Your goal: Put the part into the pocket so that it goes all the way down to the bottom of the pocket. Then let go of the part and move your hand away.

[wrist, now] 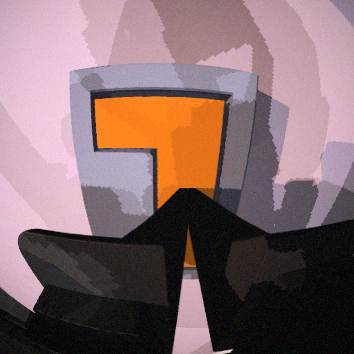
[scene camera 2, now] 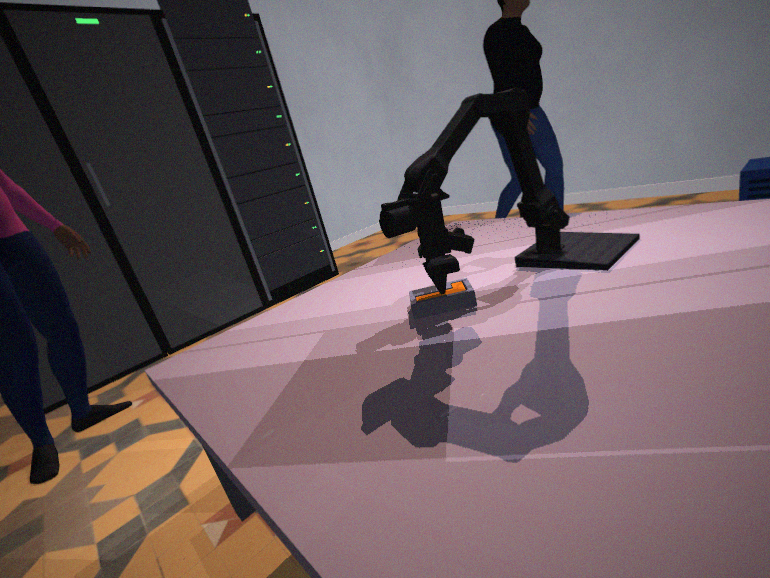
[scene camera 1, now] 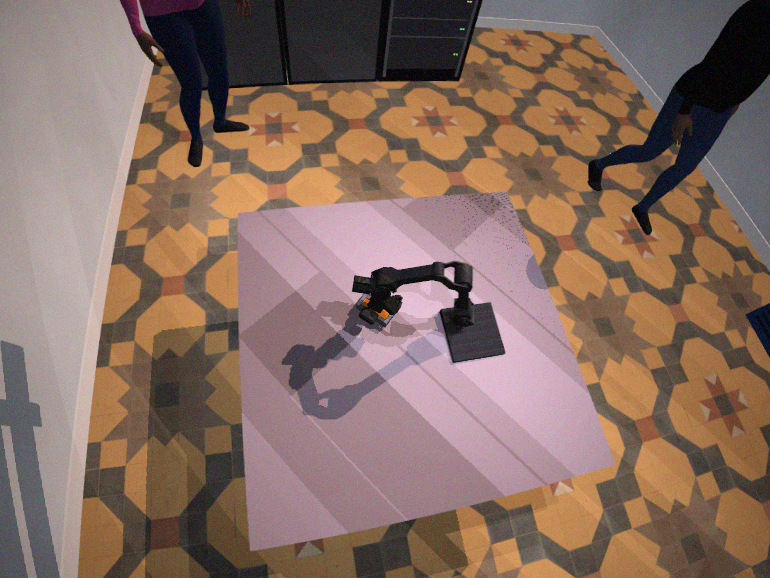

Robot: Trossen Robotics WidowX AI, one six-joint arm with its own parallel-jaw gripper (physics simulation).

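Frame: origin at the arm's base, x right, y down, z ahead, level; centimetres.
Where they show: gripper, fingertip midpoint: [wrist: 186,195] [scene camera 2: 442,293] [scene camera 1: 376,309]; arm's base, origin of the base link: [scene camera 2: 548,249] [scene camera 1: 460,319].
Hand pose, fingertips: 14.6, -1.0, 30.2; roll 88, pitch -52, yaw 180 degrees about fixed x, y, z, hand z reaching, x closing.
Things, the pixels of their top centre, and the offset from my fingertips, as dx, dy, dz. Level surfaces: height alone.
- orange L-shaped part, middle of its top: [wrist: 156,203] [scene camera 2: 439,291] [scene camera 1: 377,305] +1.3, -0.1, -1.0
- grey block, middle of its top: [wrist: 157,204] [scene camera 2: 439,290] [scene camera 1: 377,305] +1.2, -0.3, -1.0
- pink table top, its level: dy +3.3
The orange L-shaped part [scene camera 1: 383,314] [scene camera 2: 457,287] [wrist: 195,130] lies flat inside the matching pocket of the grey block [scene camera 2: 444,304] [wrist: 160,75]. Its top face looks level with the block's rim or slightly below it, and a thin dark gap shows along some edges. The pocket's bottom is hidden. My gripper [scene camera 1: 380,309] [scene camera 2: 442,291] [wrist: 186,195] is shut and empty, its fingertips together and pointing down over the long leg of the part. Whether the tips touch the part's top is not clear. The fingers hide some of that leg in the wrist view.
The block stands on the pink table top [scene camera 1: 435,447] [scene camera 2: 559,497], left of the arm's dark base plate [scene camera 1: 477,342] [scene camera 2: 600,248] in the first scene view. Two people [scene camera 1: 186,55] [scene camera 1: 696,118] and dark server cabinets [scene camera 1: 335,43] [scene camera 2: 93,174] are beyond the table.
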